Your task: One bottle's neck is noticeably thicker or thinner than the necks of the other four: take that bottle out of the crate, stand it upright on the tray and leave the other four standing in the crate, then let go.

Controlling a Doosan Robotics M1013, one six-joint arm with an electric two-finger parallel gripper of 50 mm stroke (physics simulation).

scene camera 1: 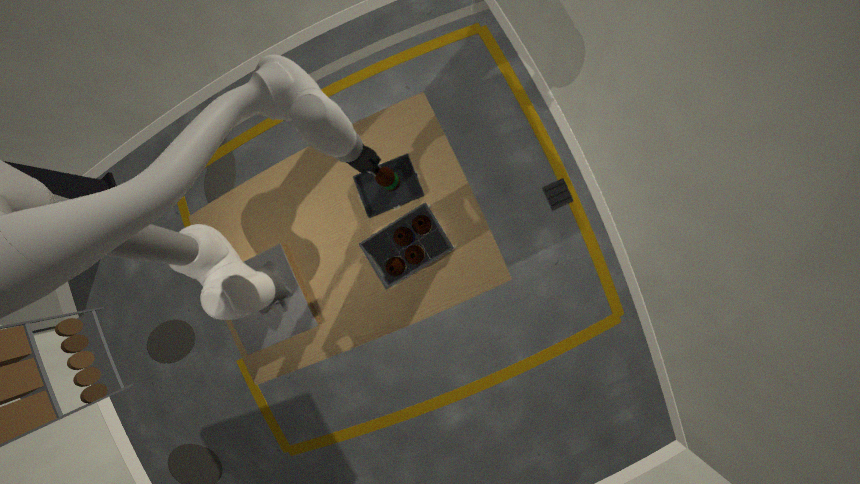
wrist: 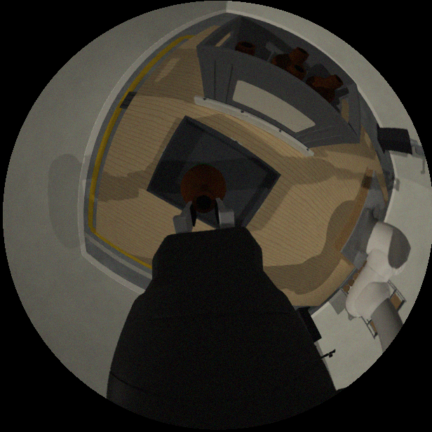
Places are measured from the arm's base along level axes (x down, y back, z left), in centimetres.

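Pixels of known places: gripper, fingertip midpoint: (scene camera 1: 376, 170); arm's base at its link origin: (scene camera 1: 267, 287).
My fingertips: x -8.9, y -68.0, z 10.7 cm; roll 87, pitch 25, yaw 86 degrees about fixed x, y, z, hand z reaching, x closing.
For each thing: its middle in the pictures, then the offset to it from my fingertips. "spot": a spot on its surface instead. Level surfaces: height alone.
- brown bottle at the middle of its body: (scene camera 1: 385, 176) dx +5.4, dy -1.3, dz -1.8 cm
- dark tray at a spot on its surface: (scene camera 1: 373, 201) spot: dx +13.6, dy +8.7, dz -4.9 cm
- grey crate at a spot on its surface: (scene camera 1: 373, 248) spot: dx +8.5, dy +18.1, dz -22.5 cm
- wooden table top at its surface level: dx +14.1 cm
A brown bottle (scene camera 1: 386, 176) (wrist: 203, 179) is held upright by its neck in my gripper (scene camera 1: 379, 169) (wrist: 204, 207), which is shut on it. The bottle is over the dark tray (scene camera 1: 373, 201) (wrist: 242, 172); its base is hidden, so I cannot tell whether it touches the tray floor. A green band shows beside the bottle in the scene view. The grey crate (scene camera 1: 373, 248) (wrist: 215, 75) stands beside the tray. Four brown bottles (scene camera 1: 421, 223) (scene camera 1: 402, 235) (scene camera 1: 414, 254) (scene camera 1: 394, 266) stand in its compartments. Their tops also show in the wrist view.
A second white arm (scene camera 1: 234, 294) (wrist: 382, 250) reaches over a grey plate (scene camera 1: 258, 334) at one side of the wooden table top (scene camera 1: 469, 264) (wrist: 280, 240). The crate's tall wall rises close to the tray. A dark slotted block (scene camera 1: 557, 194) lies on the floor by the yellow line.
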